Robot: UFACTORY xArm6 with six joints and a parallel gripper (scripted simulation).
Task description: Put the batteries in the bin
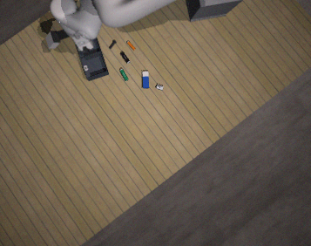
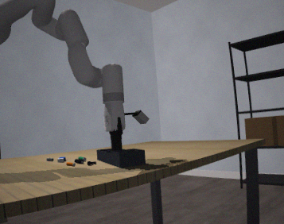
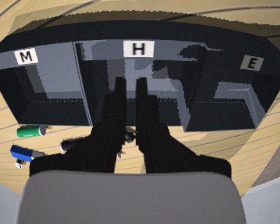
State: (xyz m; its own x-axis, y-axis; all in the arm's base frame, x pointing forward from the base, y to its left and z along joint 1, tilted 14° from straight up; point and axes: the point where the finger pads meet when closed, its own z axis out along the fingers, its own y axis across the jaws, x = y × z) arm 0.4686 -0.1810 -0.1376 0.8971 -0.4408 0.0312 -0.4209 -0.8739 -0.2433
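The dark bin lies 40 mm below my hand and 10 mm to the right of it. Also, from my hand: orange battery 130 mm behind, 100 mm to the left, 50 mm below; then green battery 170 mm to the left, 50 mm below, 30 mm behind; then black cylindrical battery 120 mm to the left, 80 mm behind, 50 mm below.
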